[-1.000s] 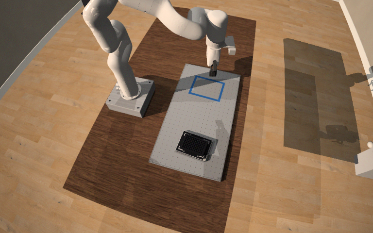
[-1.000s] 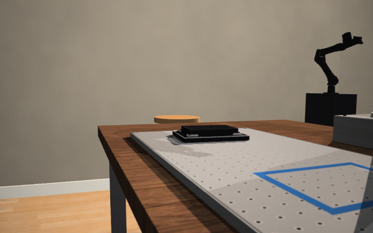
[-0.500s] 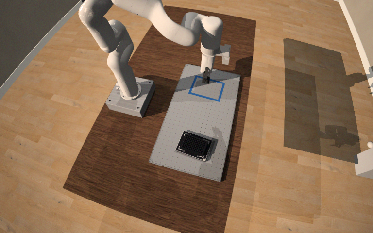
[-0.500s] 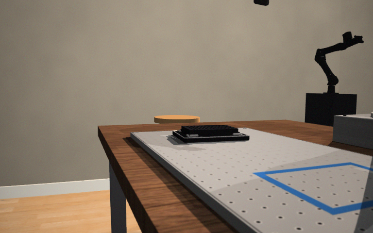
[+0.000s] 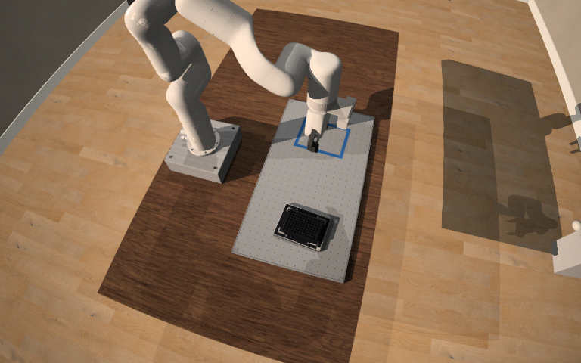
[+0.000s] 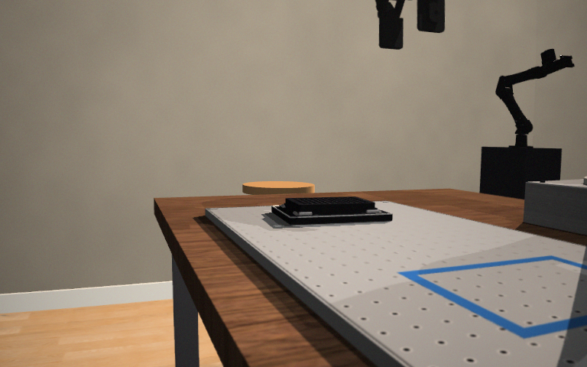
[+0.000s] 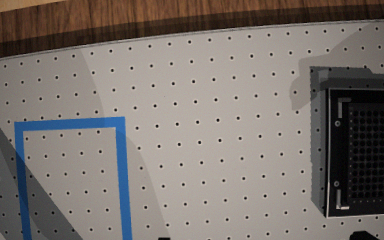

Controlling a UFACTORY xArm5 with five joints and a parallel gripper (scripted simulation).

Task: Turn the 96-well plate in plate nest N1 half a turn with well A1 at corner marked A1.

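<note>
The black 96-well plate lies 230 mm below my hand and 190 mm to the right of it. The rest, counted from my hand: black plate nest (240 mm below, 190 mm to the right).
</note>
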